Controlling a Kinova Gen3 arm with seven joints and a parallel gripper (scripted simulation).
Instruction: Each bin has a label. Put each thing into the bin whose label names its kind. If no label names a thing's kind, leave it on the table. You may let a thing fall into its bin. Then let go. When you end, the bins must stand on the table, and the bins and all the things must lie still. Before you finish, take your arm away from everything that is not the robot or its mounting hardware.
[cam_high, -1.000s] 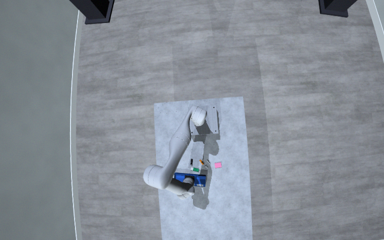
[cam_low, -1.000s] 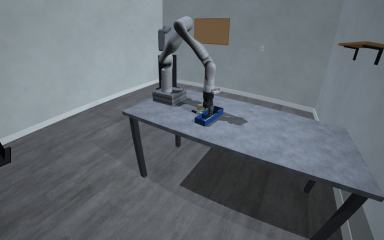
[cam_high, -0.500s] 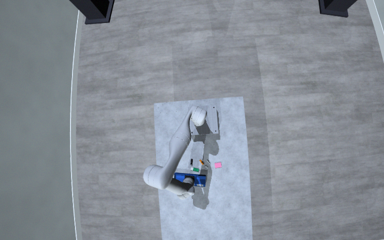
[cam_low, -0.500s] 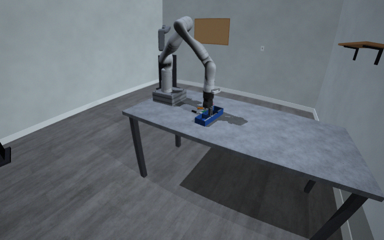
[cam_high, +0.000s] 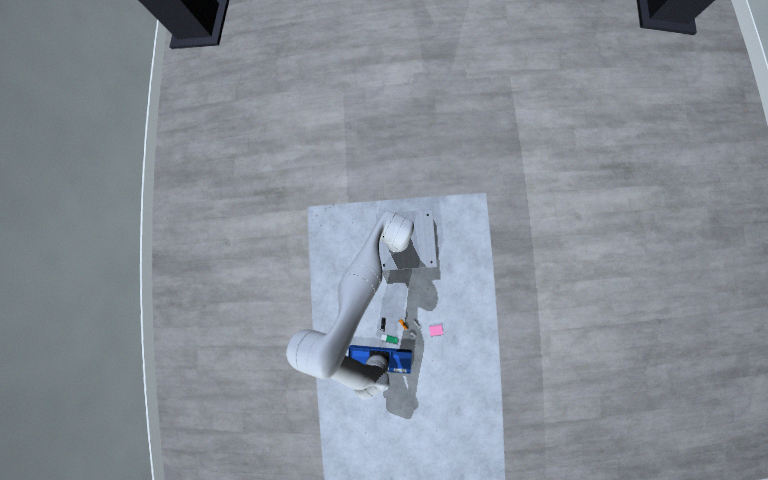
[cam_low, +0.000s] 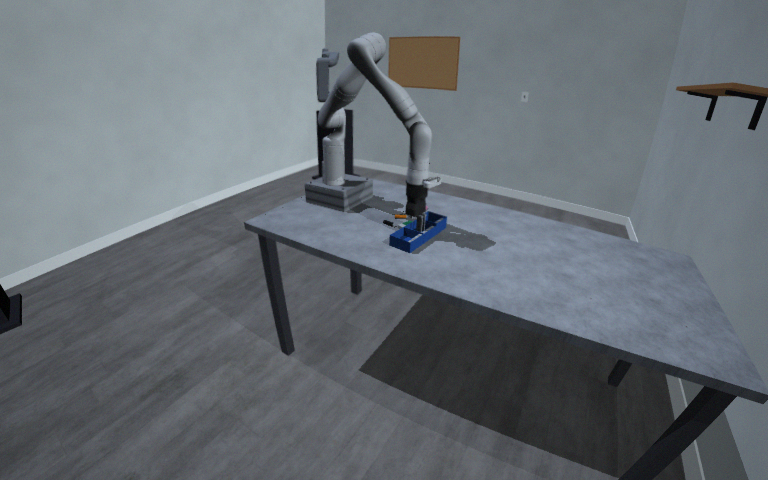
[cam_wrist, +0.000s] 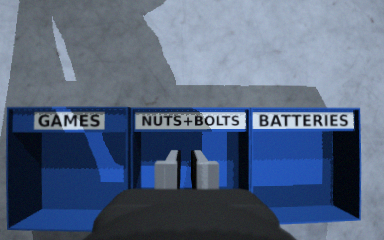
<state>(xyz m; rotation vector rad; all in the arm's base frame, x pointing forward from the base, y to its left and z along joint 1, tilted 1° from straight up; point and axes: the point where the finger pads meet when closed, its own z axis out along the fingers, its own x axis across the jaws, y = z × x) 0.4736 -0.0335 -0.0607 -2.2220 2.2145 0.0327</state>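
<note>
The orange battery is 14 cm behind my hand, 8 cm to the left of it and 3 cm below it. The rest, counted from my hand: grey block (12 cm to the left, 10 cm behind, 3 cm below); then black battery (14 cm behind, 3 cm below); then grey rod (15 cm behind, 14 cm to the left, 3 cm below).
</note>
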